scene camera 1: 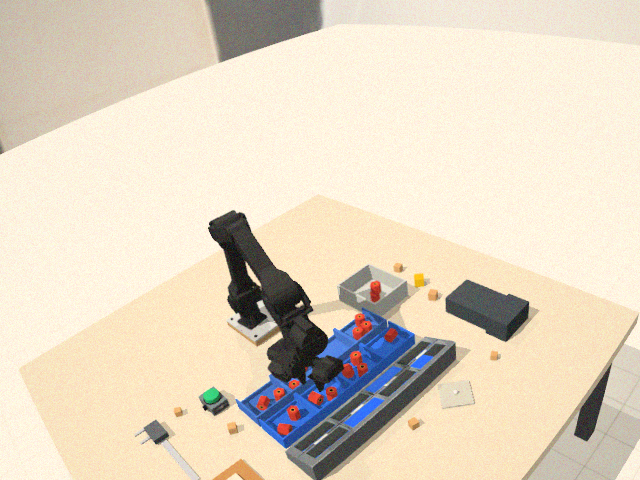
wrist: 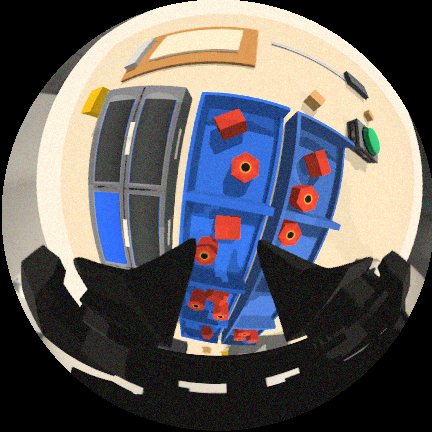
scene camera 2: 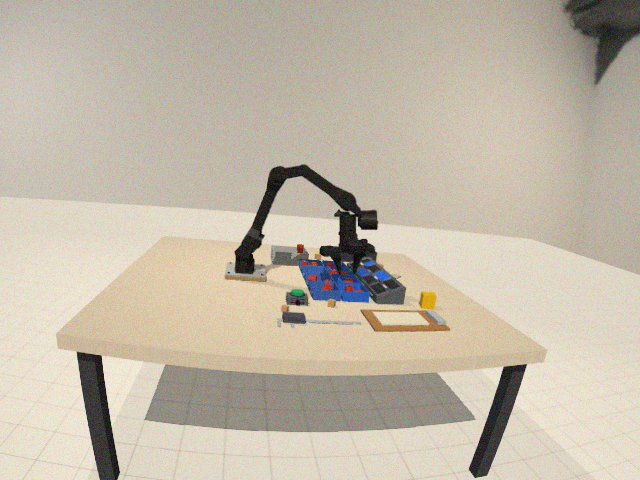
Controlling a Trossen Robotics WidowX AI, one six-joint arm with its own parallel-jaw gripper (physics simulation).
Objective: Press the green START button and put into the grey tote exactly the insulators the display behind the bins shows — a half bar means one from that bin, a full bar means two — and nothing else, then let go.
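Frame: origin at the arm's base, x right, y back, z down, level; centimetres.
Where they show: gripper, fingertip midpoint: (scene camera 1: 312, 387) (wrist: 226, 244) (scene camera 2: 347, 274); arm's base, origin of the base link: (scene camera 1: 252, 319) (scene camera 2: 243, 270).
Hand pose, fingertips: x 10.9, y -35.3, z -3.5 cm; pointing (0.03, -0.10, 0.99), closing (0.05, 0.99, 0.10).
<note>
Things, the pixels of their top centre, and the offset from my fingertips. "spot": a spot on its surface instead.
- red insulator, middle of its top: (wrist: 227, 232) (scene camera 1: 315, 394) dx -0.1, dy +0.0, dz +2.7 cm
- grey tote, middle of its top: (scene camera 1: 371, 282) (wrist: 257, 357) (scene camera 2: 289, 249) dx -38.4, dy +13.9, dz +0.3 cm
- display, surface spot: (scene camera 1: 310, 459) spot: dx +15.0, dy -13.6, dz +0.3 cm
- green START button, middle of its top: (wrist: 375, 139) (scene camera 1: 210, 393) (scene camera 2: 297, 290) dx +15.4, dy +20.4, dz +1.7 cm
- caliper, middle of its top: (scene camera 1: 164, 449) (scene camera 2: 321, 317) dx +33.4, dy +17.2, dz +3.8 cm
- orange clipboard, surface spot: (wrist: 250, 47) spot: dx +28.0, dy +1.4, dz +5.1 cm
- dark box, middle of its top: (scene camera 1: 486, 299) (scene camera 2: 353, 248) dx -47.2, dy -17.8, dz +0.1 cm
- pale plate, middle of its top: (scene camera 1: 455, 393) dx -19.6, dy -25.6, dz +5.1 cm
- yellow block, middle of its top: (scene camera 1: 418, 276) dx -50.2, dy +6.2, dz +3.0 cm
My gripper (scene camera 1: 311, 384) (scene camera 2: 347, 272) (wrist: 226, 244) is open and empty, above the blue bins (scene camera 1: 338, 347) (scene camera 2: 325, 295) (wrist: 210, 177). In the wrist view a red insulator (wrist: 228, 227) lies below the gap, with a hexagonal one (wrist: 205, 252) by the left fingertip. More insulators stand or lie in other compartments; the arm hides part of the bins in scene camera 1. The grey tote (scene camera 1: 356, 301) (scene camera 2: 281, 257) holds two red insulators, the upper one (scene camera 1: 375, 286) (scene camera 2: 299, 248) close against the other. The display (scene camera 1: 310, 459) shows blue bars on three panels. The green START button (scene camera 1: 211, 395) (scene camera 2: 297, 292) (wrist: 371, 141) stands beside the bins.
A caliper (scene camera 1: 156, 431) (scene camera 2: 294, 317) (wrist: 356, 85) and an orange clipboard (scene camera 2: 369, 321) (wrist: 250, 47) lie beyond the button. A dark box (scene camera 1: 483, 308) and a pale plate (scene camera 1: 460, 398) lie beyond the display. A yellow block (scene camera 1: 419, 280) and small wooden cubes lie around.
</note>
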